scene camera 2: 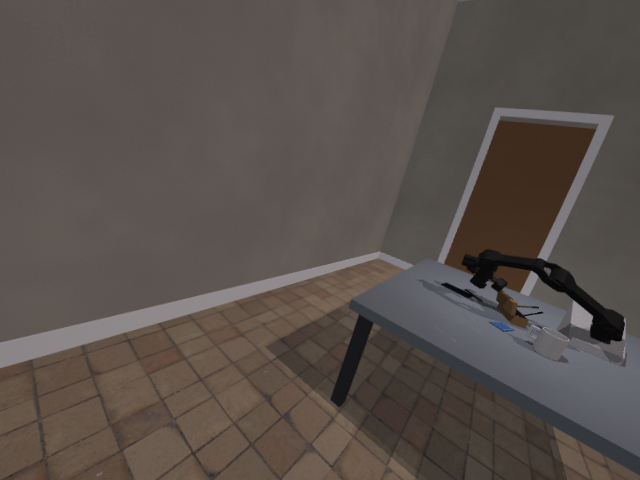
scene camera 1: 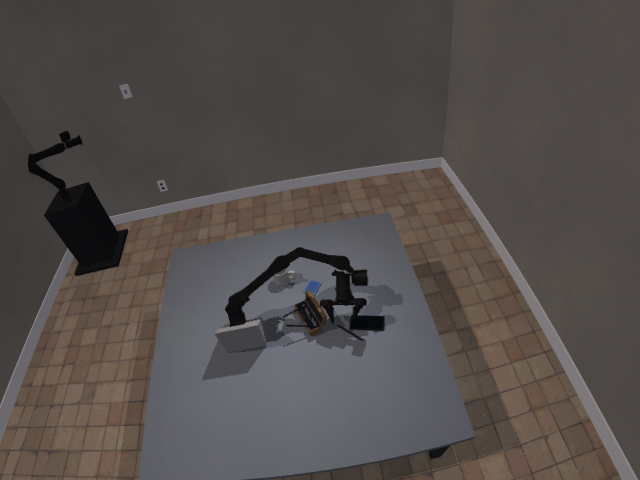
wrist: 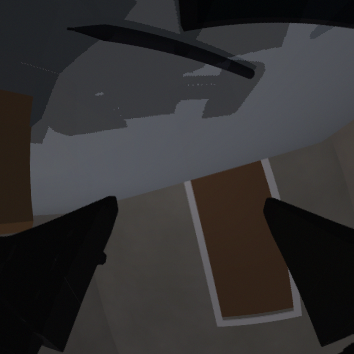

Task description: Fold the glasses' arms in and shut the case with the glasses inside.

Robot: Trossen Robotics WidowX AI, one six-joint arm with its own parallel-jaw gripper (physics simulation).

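Pixels of known places: gripper, fingertip midpoint: (scene camera 1: 343,323) (wrist: 191,204); arm's base at its link origin: (scene camera 2: 600,334) (scene camera 1: 237,324).
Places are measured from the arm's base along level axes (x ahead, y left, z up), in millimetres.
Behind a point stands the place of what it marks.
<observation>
The brown case (scene camera 1: 323,321) @[z -15, x 367, y -69 mm] (scene camera 2: 507,303) @[z -12, x 349, y 50 mm] (wrist: 15,160) @[z -21, x 377, y -59 mm] stands open on the table, its lid raised on the side towards my gripper. The dark glasses (scene camera 1: 300,326) @[z -26, x 267, y -61 mm] (scene camera 2: 531,314) @[z -25, x 245, y 25 mm] are in the case in scene camera 1, with both arms unfolded and sticking out over the side away from the lid. My gripper (scene camera 1: 344,318) @[z 17, x 442, y -122 mm] (scene camera 2: 489,287) @[z 17, x 442, y -122 mm] (wrist: 191,204) @[z 17, x 442, y -122 mm] is open and empty. It is beyond the outer side of the lid, between the case and the phone. In the wrist view part of the case shows at the left edge, and the glasses do not show.
A dark pen (scene camera 1: 350,332) @[z -76, x 470, y -117 mm] (wrist: 175,47) @[z -76, x 463, y -105 mm] and a black phone (scene camera 1: 367,322) @[z -76, x 555, y -88 mm] (scene camera 2: 455,289) @[z -78, x 561, y -81 mm] (wrist: 270,11) @[z -76, x 525, y -107 mm] lie near the gripper. A blue item (scene camera 1: 312,287) @[z -79, x 358, y 178 mm] (scene camera 2: 501,326) @[z -79, x 361, y 193 mm] and a white mug (scene camera 1: 281,279) @[z -30, x 221, y 227 mm] (scene camera 2: 550,344) @[z -31, x 235, y 305 mm] are on another side of the case. A pale block (scene camera 1: 241,336) @[z 27, x 18, y -86 mm] stands by the arm's base.
</observation>
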